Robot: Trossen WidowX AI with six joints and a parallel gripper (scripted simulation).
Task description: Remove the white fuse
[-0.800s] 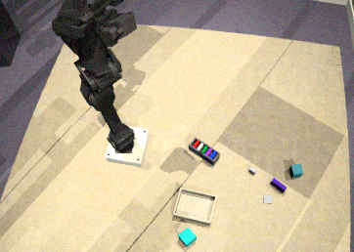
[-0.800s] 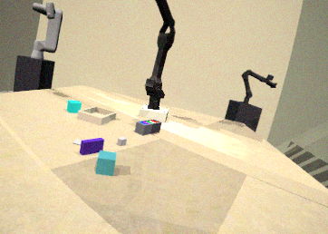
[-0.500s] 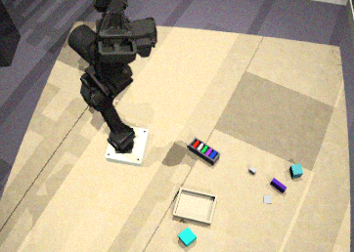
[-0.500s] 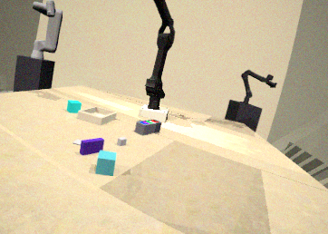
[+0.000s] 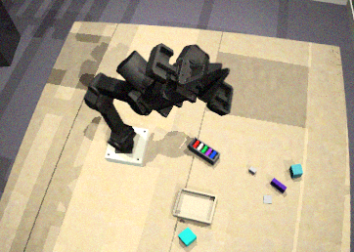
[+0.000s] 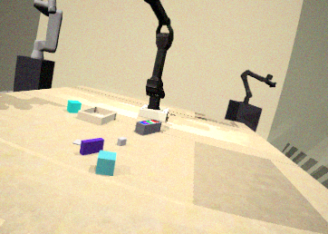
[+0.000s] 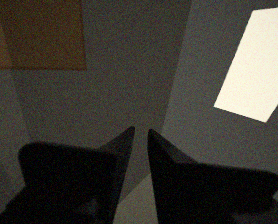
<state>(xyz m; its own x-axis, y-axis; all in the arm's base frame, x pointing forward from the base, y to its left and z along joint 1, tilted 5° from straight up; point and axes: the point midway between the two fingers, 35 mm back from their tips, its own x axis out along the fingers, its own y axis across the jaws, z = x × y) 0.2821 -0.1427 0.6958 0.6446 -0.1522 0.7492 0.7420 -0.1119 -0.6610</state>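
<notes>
My gripper tip is now 72 cm above the white fuse, 20 cm to the right of it and 4 cm past it. The rest, counted from my gripper tip: purple block: 73 cm below, 23 cm ahead, 4 cm to the left; beige tray: 74 cm below, 6 cm behind, 2 cm to the right; cyan cube: 72 cm below, 13 cm to the right, 9 cm behind.
</notes>
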